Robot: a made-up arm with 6 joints.
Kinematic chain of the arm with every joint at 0, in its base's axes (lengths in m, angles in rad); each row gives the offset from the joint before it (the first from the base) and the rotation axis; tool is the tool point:
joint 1: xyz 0 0 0.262 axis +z
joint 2: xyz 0 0 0 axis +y
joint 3: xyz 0 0 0.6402 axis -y
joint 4: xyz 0 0 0 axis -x
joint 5: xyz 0.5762 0 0 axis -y
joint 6: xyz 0 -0.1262 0 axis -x
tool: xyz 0 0 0
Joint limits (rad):
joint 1: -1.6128..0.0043
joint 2: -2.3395..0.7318
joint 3: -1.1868..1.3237
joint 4: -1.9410..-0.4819
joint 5: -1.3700..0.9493
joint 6: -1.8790..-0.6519
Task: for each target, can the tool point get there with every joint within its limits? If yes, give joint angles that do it. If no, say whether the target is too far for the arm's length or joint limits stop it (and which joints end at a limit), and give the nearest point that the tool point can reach.
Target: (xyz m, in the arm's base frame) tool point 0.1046 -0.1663 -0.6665
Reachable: no: joint limits stop it (at a limit: joint 2) | nearest point 0.1767 -0.2810 0.1563 | short by 0.834 m
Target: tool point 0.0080 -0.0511 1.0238
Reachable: yes | joints -0.2788 -0.8202 -0.0338 -1.1898 -0.6127 -0.8963
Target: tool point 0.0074 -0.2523 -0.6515
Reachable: no: joint limits stop it (at a limit: joint 2) | nearest point 0.0104 -0.3538 0.1531 | short by 0.811 m
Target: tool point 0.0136 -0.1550 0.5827
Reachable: yes | joints -0.9835 -0.7310 -0.8259 -0.9383 -0.3781 -1.4897
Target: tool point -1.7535 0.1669 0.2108
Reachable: no: too far | nearest point -1.2002 0.1142 0.2270 | short by 0.556 m
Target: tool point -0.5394 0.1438 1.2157
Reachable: yes | joints -0.2149 -0.9636 0.8727 -1.7740 0.0872 -1.4484
